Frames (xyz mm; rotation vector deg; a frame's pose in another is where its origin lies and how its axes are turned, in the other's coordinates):
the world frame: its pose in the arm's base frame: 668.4 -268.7 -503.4 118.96 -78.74 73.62
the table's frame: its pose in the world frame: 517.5 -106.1 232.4 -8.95 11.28 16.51
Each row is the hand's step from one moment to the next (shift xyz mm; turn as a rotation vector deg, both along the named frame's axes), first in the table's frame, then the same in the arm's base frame.
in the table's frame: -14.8 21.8 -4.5 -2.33 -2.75 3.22
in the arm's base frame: -18.2 6.8 -18.3 4.14 -0.99 -2.30
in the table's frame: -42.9 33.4 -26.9 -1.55 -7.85 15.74
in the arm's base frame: -30.4 37.4 -36.8 12.96 -10.91 -4.98
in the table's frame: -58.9 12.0 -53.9 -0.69 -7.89 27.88
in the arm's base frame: -16.8 72.4 -31.5 17.03 -21.55 -9.24
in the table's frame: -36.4 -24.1 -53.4 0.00 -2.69 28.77
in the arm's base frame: 11.4 68.0 0.1 12.45 -23.69 -10.89
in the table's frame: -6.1 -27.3 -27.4 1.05 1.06 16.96
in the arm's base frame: 16.7 31.6 15.9 4.70 -15.03 -6.49
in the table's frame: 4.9 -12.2 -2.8 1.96 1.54 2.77
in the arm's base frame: 9.1 2.4 9.6 -0.87 -3.62 -0.05
